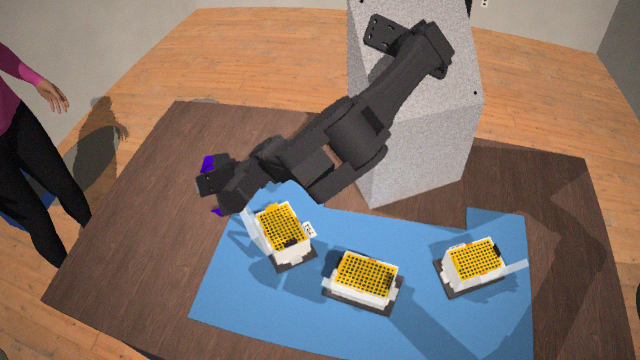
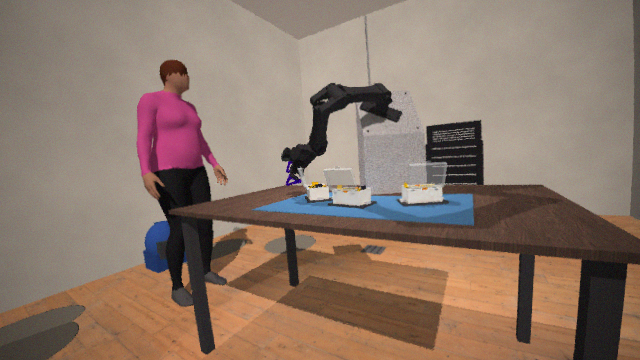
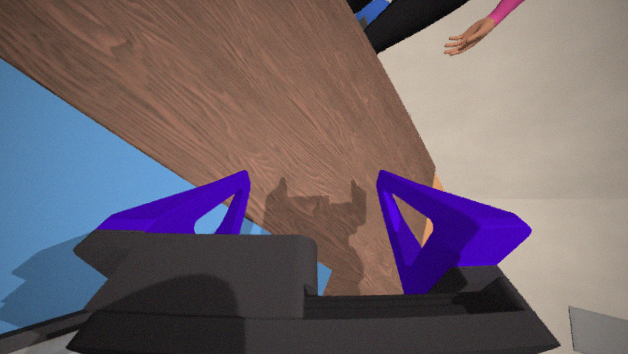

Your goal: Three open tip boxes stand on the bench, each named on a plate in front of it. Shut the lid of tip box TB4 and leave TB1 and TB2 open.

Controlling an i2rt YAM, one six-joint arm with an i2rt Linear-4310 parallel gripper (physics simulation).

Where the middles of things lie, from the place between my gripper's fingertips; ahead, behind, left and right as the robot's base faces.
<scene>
Right now my hand is 200 mm to the right of the yellow rack [image 1: 283,231], 30 mm above it and 20 mm past it.
</scene>
